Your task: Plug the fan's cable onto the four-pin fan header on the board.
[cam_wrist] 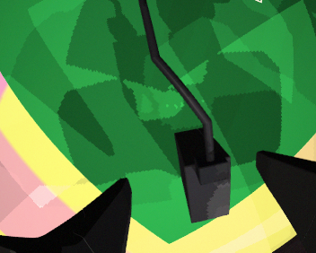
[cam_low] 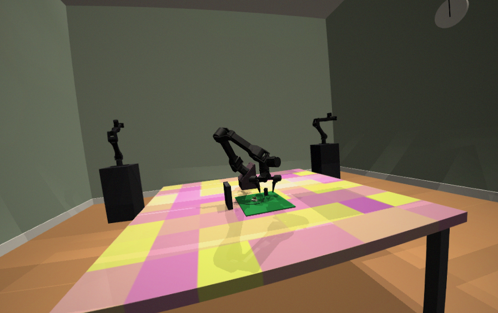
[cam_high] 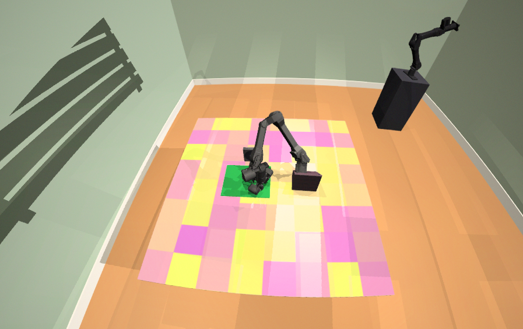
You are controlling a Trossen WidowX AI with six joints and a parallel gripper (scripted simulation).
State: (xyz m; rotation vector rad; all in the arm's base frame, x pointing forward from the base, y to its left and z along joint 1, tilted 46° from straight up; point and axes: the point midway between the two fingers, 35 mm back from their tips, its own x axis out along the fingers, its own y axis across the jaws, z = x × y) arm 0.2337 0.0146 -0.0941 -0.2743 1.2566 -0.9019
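The green board lies 100 mm ahead of my gripper tip, 50 mm to the right of it and 30 mm below it. From my gripper tip the other things lie so: dark plug: 10 mm above; then black fan: 90 mm ahead, 220 mm to the right, 40 mm above.
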